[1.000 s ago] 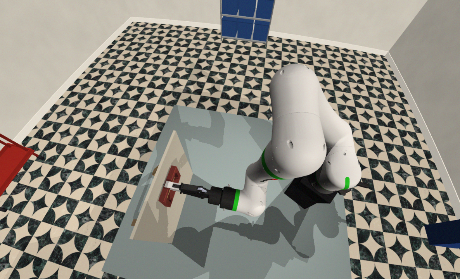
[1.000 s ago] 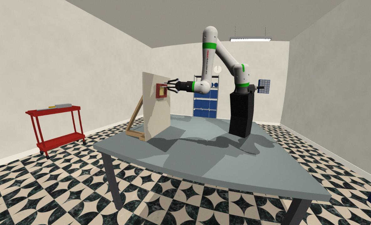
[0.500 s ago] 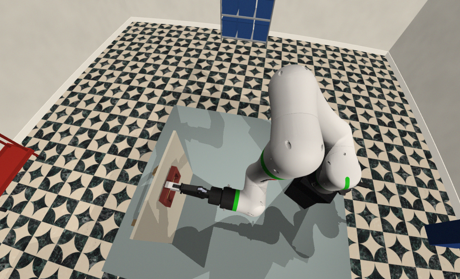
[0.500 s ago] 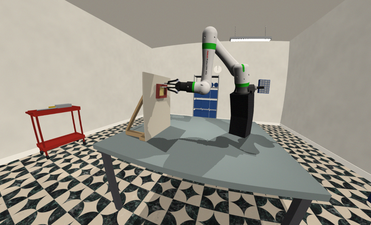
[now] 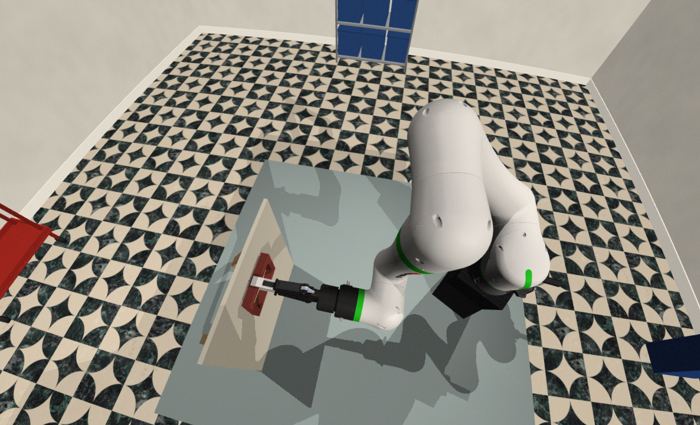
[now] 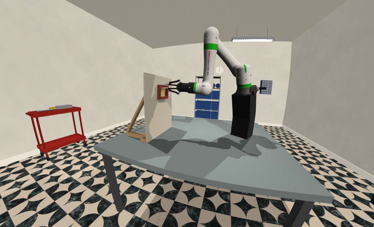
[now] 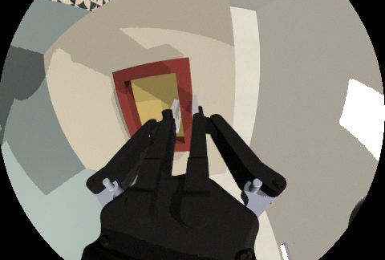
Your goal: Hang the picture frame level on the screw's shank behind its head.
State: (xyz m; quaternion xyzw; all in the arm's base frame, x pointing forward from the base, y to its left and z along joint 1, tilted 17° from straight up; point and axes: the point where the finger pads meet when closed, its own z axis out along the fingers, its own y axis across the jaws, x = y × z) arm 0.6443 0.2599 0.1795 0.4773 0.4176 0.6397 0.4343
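The red picture frame is 50 mm below my hand and 40 mm ahead of it. Round my hand: beige board 180 mm below, 50 mm ahead, 10 mm to the left.
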